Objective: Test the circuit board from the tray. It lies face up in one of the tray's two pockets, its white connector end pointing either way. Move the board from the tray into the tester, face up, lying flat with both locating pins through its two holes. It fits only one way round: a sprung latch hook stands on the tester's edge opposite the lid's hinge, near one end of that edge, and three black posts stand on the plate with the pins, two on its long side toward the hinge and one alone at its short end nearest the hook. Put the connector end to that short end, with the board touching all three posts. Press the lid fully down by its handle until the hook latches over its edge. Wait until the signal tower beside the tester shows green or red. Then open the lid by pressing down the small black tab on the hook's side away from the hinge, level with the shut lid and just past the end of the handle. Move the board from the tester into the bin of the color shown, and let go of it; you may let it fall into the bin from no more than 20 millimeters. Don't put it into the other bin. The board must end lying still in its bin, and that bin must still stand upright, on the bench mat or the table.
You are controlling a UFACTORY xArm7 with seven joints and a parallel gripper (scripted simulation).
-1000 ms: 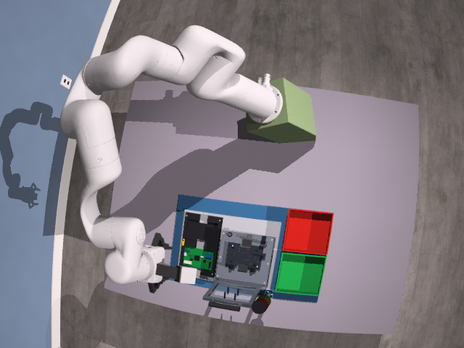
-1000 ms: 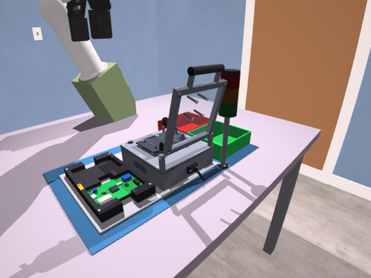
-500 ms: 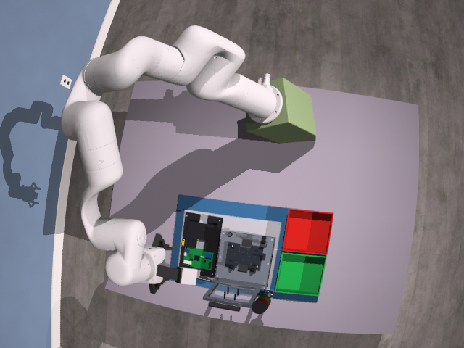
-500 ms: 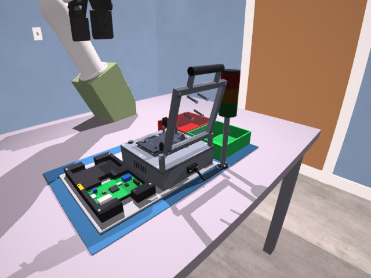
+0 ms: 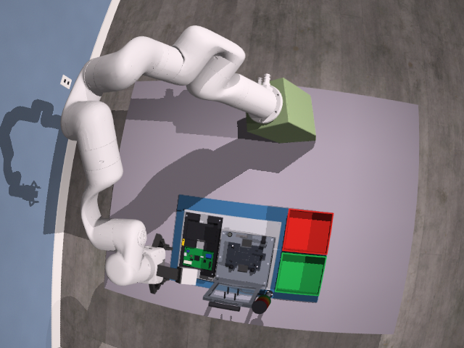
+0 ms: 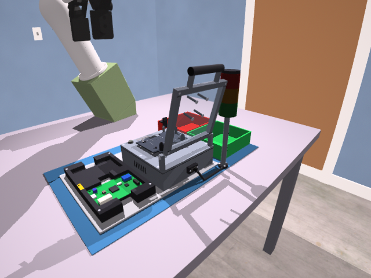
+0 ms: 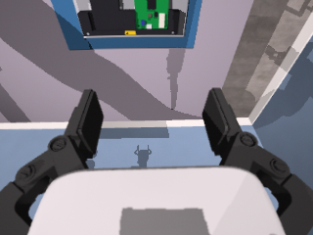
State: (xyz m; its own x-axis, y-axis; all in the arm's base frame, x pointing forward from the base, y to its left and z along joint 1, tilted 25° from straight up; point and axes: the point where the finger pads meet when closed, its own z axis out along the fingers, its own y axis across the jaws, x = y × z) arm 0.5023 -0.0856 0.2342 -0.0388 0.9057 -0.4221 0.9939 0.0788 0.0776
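The green circuit board is 31 cm below my hand. Also, from my hand: clear lid 17 cm to the left, 15 cm below, 8 cm ahead; then green bin 37 cm to the left, 32 cm below, 1 cm behind; then plate 26 cm below, 18 cm to the left, 4 cm behind.
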